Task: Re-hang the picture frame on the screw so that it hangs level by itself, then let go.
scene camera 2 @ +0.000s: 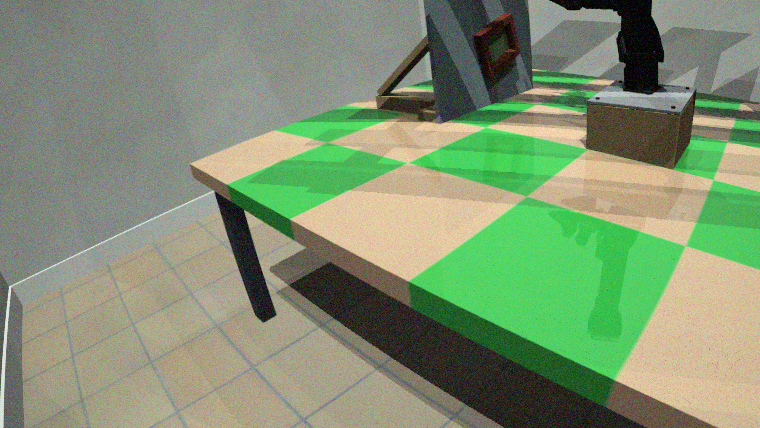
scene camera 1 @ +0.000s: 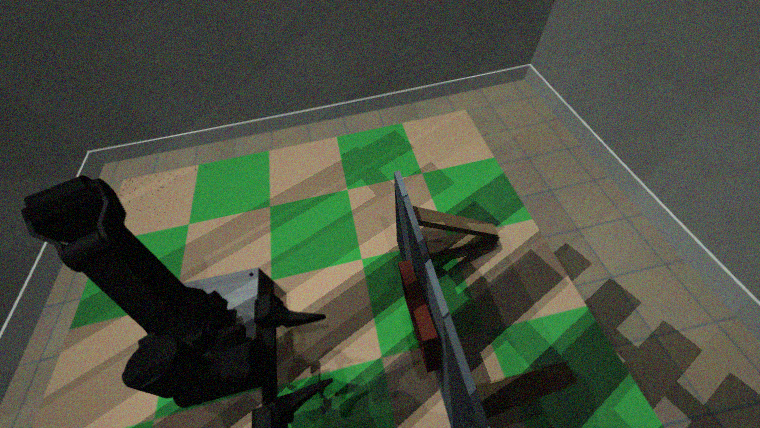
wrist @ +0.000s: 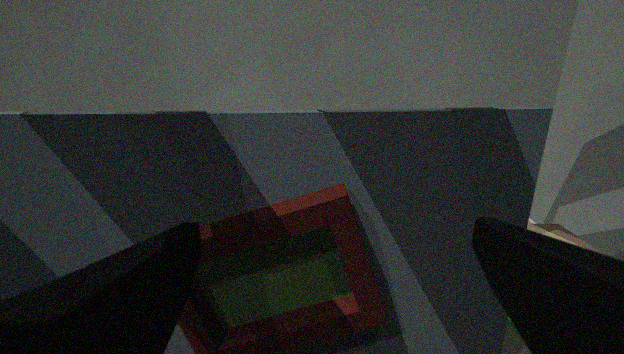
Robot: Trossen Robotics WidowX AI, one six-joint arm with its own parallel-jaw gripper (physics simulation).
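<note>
The red picture frame [scene camera 1: 424, 325] [scene camera 2: 482, 54] [wrist: 361, 272] with a green picture lies against the grey upright panel [scene camera 1: 439, 300] [scene camera 2: 457, 85] [wrist: 425, 175]. It is tilted: in the wrist view its top edge rises to the right, while the panel's top edge is nearly level. The screw does not show. My gripper [scene camera 1: 327, 348] [wrist: 336, 233] is open and empty, in front of the panel and apart from it in scene camera 1. In the wrist view the left finger covers part of the frame's left side, and the right finger is well to the right of the frame.
Brown wooden braces [scene camera 1: 457, 223] [scene camera 2: 405, 64] stand behind the panel on the green and tan chequered table [scene camera 1: 313, 233] [scene camera 2: 372, 217]. The arm's base block [scene camera 1: 228, 289] [scene camera 2: 632, 127] stands in front of the panel. Dark striped shadows cross the panel and table.
</note>
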